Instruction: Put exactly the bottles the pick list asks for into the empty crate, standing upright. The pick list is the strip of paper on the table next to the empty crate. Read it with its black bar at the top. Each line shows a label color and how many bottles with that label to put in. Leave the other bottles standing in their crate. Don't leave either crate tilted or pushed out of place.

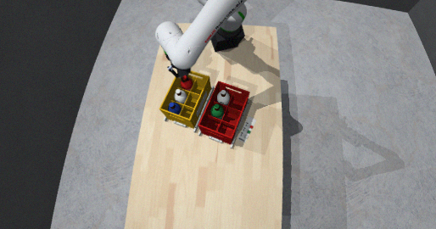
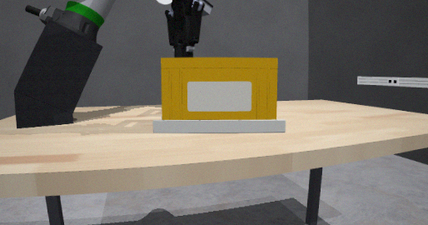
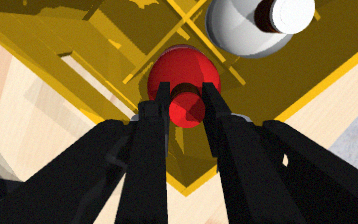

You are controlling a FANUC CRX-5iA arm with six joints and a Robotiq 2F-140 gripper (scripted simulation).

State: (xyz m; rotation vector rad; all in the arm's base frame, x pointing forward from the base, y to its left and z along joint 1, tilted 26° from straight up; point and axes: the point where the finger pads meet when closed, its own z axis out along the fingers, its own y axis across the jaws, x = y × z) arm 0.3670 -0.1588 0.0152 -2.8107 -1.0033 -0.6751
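Right now my hand is 80 mm above the red bottle. Also, from my hand: green bottle (110 mm ahead, 230 mm to the left, 80 mm below); then yellow crate (90 mm ahead, 40 mm to the left, 90 mm below); then blue bottle (180 mm ahead, 10 mm to the right, 80 mm below).
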